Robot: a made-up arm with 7 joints. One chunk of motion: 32 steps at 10 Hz.
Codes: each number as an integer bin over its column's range. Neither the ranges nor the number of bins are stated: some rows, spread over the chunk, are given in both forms.
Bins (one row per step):
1: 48 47 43 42 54 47 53
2: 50 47 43 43 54 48 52
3: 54 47 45 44 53 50 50
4: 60 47 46 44 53 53 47
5: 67 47 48 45 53 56 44
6: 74 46 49 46 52 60 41
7: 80 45 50 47 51 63 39
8: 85 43 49 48 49 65 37
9: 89 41 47 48 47 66 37
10: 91 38 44 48 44 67 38
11: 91 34 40 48 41 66 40
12: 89 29 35 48 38 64 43
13: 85 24 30 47 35 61 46
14: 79 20 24 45 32 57 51
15: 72 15 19 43 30 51 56
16: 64 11 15 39 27 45 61
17: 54 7 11 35 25 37 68
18: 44 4 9 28 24 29 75
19: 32 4 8 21 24 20 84
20: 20 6 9 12 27 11 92
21: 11 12 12 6 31 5 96
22: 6 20 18 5 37 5 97
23: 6 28 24 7 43 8 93
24: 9 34 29 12 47 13 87
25: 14 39 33 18 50 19 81
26: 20 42 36 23 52 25 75
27: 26 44 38 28 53 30 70
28: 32 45 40 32 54 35 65
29: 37 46 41 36 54 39 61
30: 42 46 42 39 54 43 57
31: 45 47 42 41 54 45 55
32: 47 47 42 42 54 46 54
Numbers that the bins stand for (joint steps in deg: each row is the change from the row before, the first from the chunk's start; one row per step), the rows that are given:
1: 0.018 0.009 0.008 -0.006 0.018 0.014 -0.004
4: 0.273 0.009 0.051 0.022 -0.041 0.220 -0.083
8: 0.803 -0.136 0.093 0.079 -0.280 0.632 -0.214
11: 0.930 -0.464 -0.034 0.079 -0.757 0.667 -0.175
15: 0.527 -1.155 -0.331 0.008 -1.412 0.152 0.035
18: -0.067 -1.555 -0.473 -0.204 -1.770 -0.604 0.285
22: -0.873 -0.973 -0.345 -0.529 -0.995 -1.428 0.574
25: -0.703 -0.282 -0.133 -0.345 -0.220 -0.947 0.364
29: -0.215 -0.027 -0.020 -0.091 0.018 -0.261 0.101
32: -0.003 0.009 -0.006 -0.006 0.018 -0.020 0.009
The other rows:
2: 0.061 0.009 0.008 0.008 0.018 0.048 -0.017
3: 0.145 0.009 0.036 0.022 -0.041 0.117 -0.043
5: 0.421 0.009 0.079 0.036 -0.041 0.323 -0.122
6: 0.570 -0.027 0.093 0.051 -0.101 0.461 -0.162
7: 0.697 -0.064 0.107 0.065 -0.161 0.564 -0.188
9: 0.888 -0.209 0.065 0.079 -0.399 0.667 -0.214
10: 0.930 -0.318 0.022 0.079 -0.578 0.701 -0.201
12: 0.888 -0.645 -0.105 0.079 -0.935 0.598 -0.135
13: 0.803 -0.827 -0.176 0.065 -1.114 0.495 -0.096
14: 0.676 -0.973 -0.261 0.036 -1.293 0.358 -0.030
16: 0.358 -1.300 -0.388 -0.048 -1.591 -0.055 0.101
17: 0.145 -1.445 -0.444 -0.105 -1.710 -0.329 0.193
19: -0.321 -1.555 -0.487 -0.303 -1.770 -0.913 0.403
20: -0.576 -1.482 -0.473 -0.430 -1.591 -1.222 0.508
21: -0.767 -1.264 -0.430 -0.515 -1.353 -1.428 0.561
23: -0.873 -0.682 -0.261 -0.501 -0.637 -1.325 0.521
24: -0.809 -0.464 -0.190 -0.430 -0.399 -1.154 0.442
26: -0.576 -0.173 -0.091 -0.275 -0.101 -0.741 0.285
27: -0.448 -0.100 -0.063 -0.204 -0.041 -0.570 0.219
28: -0.321 -0.064 -0.034 -0.147 0.018 -0.398 0.154
30: -0.109 -0.027 -0.006 -0.048 0.018 -0.123 0.048
31: -0.045 0.009 -0.006 -0.020 0.018 -0.055 0.022

